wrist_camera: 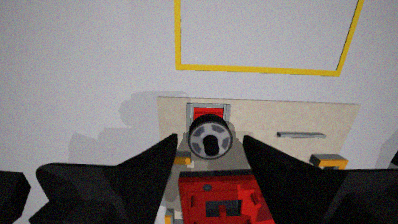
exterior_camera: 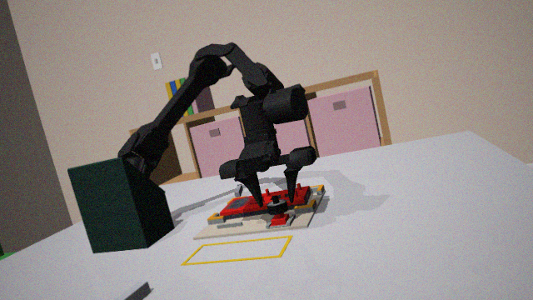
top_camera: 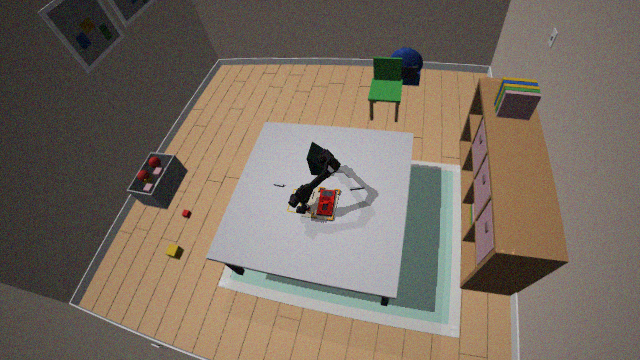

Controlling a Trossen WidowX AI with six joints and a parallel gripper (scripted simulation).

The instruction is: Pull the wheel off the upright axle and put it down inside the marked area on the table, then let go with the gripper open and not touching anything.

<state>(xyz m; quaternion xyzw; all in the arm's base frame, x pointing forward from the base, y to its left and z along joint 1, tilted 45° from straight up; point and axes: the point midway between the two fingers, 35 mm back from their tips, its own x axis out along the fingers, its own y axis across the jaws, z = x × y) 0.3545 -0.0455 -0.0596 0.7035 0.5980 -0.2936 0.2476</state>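
Right now the dark wheel is 1 cm below my gripper tip.
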